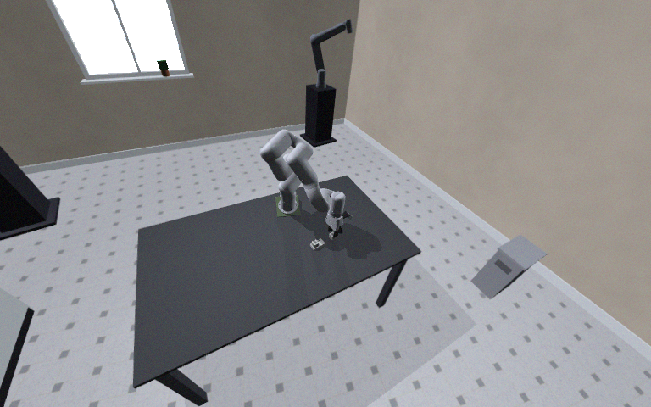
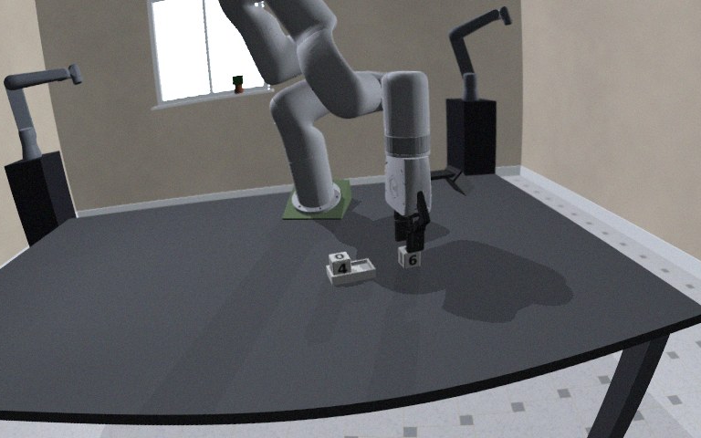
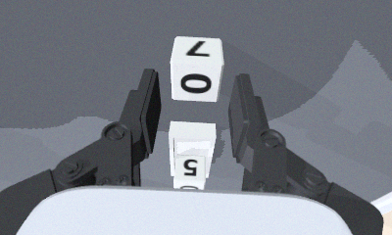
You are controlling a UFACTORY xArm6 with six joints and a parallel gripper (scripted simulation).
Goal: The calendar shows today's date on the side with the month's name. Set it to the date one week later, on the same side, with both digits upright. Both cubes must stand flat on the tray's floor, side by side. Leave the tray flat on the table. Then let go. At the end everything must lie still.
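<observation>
Right now my hand is 110 mm to the left of the white calendar tray and 50 mm above it.
</observation>
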